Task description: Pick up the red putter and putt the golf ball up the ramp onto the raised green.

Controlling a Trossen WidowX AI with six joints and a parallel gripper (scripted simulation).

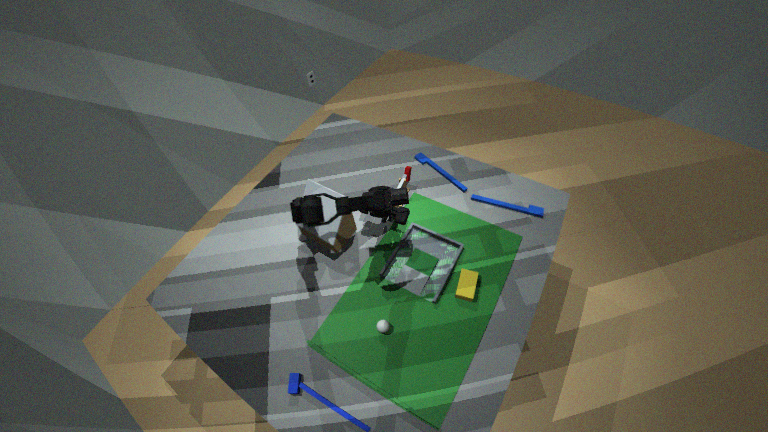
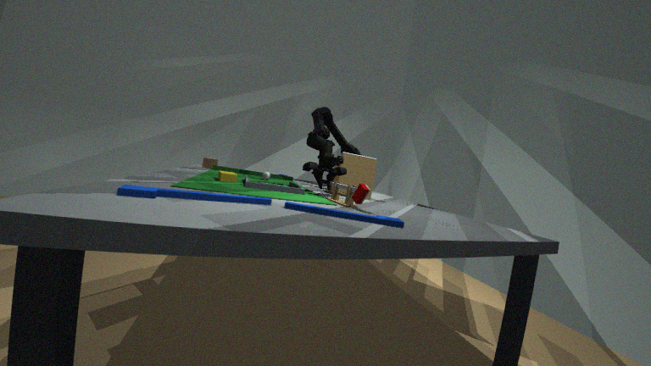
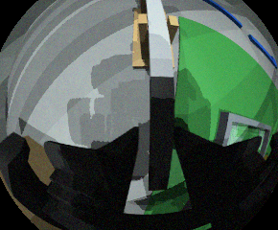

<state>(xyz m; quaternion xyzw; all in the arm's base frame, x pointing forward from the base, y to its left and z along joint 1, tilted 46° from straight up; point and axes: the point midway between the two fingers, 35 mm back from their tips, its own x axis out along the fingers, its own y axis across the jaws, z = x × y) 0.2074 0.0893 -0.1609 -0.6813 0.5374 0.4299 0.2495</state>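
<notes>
The red putter is 11 cm to the left of my gripper tip, 4 cm behind it and 3 cm above it. Round my gripper tip: green mat 28 cm ahead, 14 cm to the right, 3 cm below; then yellow block 39 cm ahead, 5 cm to the right, 1 cm below; then wooden stand 12 cm to the left, 4 cm behind.
</notes>
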